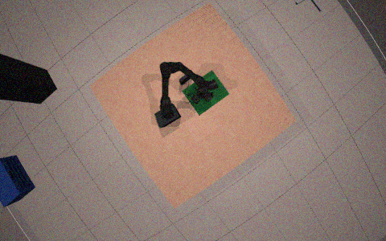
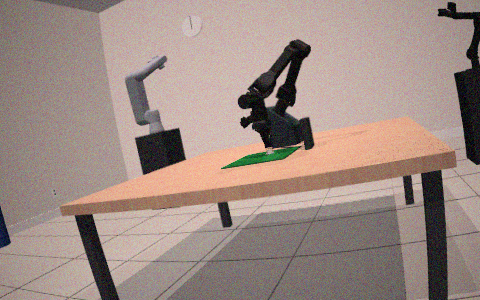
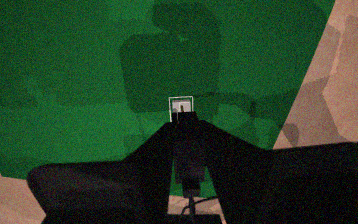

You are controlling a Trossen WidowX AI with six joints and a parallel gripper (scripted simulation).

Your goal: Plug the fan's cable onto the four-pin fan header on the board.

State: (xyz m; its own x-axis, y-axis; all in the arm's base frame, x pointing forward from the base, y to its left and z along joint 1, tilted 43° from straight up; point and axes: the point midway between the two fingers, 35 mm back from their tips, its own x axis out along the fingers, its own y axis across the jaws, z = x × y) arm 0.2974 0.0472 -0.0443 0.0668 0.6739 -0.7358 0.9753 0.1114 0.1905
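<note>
My gripper tip is now 1 cm to the right of the black fan plug and 1 cm below it. Also, from my gripper tip: white fan header 4 cm below, 1 cm to the left; green board 6 cm below, 4 cm ahead.
</note>
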